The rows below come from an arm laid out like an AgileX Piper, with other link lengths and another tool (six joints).
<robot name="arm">
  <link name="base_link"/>
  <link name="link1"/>
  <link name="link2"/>
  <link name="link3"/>
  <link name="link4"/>
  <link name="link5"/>
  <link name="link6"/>
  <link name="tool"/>
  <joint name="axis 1" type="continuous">
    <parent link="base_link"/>
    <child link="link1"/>
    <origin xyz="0 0 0.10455"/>
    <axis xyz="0 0 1"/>
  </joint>
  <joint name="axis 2" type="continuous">
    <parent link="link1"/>
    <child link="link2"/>
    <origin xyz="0 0 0" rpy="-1.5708 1.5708 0"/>
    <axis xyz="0 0 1"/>
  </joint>
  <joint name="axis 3" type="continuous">
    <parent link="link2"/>
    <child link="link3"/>
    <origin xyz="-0.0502 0.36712 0"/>
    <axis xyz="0 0 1"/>
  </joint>
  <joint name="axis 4" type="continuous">
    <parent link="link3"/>
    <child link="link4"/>
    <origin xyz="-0.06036 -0.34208 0" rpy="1.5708 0 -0.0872"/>
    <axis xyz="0 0 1"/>
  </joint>
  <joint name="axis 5" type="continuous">
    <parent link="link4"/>
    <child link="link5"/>
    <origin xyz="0 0 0" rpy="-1.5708 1.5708 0"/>
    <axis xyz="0 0 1"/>
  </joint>
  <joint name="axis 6" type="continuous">
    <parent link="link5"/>
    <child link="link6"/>
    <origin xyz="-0.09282 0 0" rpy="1.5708 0 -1.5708"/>
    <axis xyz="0 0 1"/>
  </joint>
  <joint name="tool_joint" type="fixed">
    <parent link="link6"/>
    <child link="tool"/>
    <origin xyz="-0.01 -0.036 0.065" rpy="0 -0.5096 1.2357"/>
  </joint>
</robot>
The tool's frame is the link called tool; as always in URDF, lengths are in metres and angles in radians. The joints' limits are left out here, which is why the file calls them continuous.
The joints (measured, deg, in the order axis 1, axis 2, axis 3, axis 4, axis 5, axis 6), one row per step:
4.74, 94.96, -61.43, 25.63, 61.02, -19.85
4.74, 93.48, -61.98, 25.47, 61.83, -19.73
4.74, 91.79, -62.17, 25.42, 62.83, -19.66
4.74, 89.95, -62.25, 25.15, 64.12, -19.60
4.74, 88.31, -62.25, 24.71, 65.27, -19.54
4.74, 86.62, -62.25, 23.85, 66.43, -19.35
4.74, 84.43, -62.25, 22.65, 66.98, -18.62
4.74, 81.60, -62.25, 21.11, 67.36, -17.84
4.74, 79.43, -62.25, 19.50, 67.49, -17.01
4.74, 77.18, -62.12, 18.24, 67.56, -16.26
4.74, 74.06, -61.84, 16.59, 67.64, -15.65
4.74, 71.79, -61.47, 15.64, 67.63, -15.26
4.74, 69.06, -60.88, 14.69, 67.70, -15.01
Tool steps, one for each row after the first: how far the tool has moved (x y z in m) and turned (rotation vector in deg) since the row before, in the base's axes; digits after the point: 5 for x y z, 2 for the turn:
-0.00134, 0.00008, 0.01390, 0.13, -1.25, 0.27
-0.00434, 0.00020, 0.01317, 0.22, -0.94, 0.34
-0.00631, -0.00030, 0.01318, 0.04, -0.73, 0.56
-0.00630, -0.00083, 0.01099, -0.17, -0.59, 0.56
-0.00680, -0.00196, 0.01090, -0.58, -0.61, 0.57
-0.00692, -0.00334, 0.01415, -0.87, -1.50, -0.09
-0.00869, -0.00447, 0.01811, -1.15, -2.31, -0.17
-0.00685, -0.00468, 0.01355, -1.26, -1.89, -0.36
-0.00783, -0.00393, 0.01311, -0.92, -1.91, -0.43
-0.01163, -0.00519, 0.01712, -1.26, -2.71, -0.30
-0.00923, -0.00324, 0.01099, -0.68, -1.87, -0.26
-0.01201, -0.00341, 0.01163, -0.70, -2.08, -0.14

